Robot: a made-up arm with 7 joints. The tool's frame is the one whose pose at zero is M.
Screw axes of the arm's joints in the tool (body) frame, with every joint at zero. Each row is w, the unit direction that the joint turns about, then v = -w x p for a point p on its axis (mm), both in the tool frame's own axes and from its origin. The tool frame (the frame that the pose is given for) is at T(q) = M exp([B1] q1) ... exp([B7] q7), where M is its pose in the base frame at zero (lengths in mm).
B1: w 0 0 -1 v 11 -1 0
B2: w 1 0 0 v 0 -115 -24
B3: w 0 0 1 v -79 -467 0
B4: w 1 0 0 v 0 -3 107
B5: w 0 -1 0 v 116 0 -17
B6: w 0 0 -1 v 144 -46 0
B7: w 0 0 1 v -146 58 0
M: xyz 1 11 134 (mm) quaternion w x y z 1 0 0 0
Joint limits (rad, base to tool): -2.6..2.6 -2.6..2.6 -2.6..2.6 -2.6..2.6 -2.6..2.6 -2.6..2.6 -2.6..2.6
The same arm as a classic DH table. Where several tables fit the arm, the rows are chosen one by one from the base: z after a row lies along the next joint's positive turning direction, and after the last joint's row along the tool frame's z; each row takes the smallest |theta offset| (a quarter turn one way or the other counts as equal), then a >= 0, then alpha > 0; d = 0 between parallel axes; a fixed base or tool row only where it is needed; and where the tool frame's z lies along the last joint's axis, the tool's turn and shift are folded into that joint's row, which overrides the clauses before.
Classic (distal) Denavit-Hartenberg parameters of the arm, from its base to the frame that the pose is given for. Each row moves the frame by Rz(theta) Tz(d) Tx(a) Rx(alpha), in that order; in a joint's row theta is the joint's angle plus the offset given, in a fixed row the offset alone. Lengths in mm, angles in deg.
base (fixed): theta0 0, d 0, a 0, alpha 180
joint 1: theta0 -90, d -19, a 35, alpha -90
joint 2: theta0 0, d 468, a -103, alpha -90
joint 3: theta0 0, d 112, a -28, alpha 90
joint 4: theta0 90, d -450, a 119, alpha -90
joint 5: theta0 90, d 37, a 63, alpha -90
joint 6: theta0 -9.46, d 0, a 12.2, alpha 180
joint 7: theta0 58.87, d 0, a -157.1, alpha 0
tool (fixed): theta0 111.67, d -116, a 0, alpha 0
Joint limits (deg, base to tool): -148.97..148.97 -148.97..148.97 -148.97..148.97 -148.97..148.97 -148.97..148.97 -148.97..148.97 -148.97..148.97

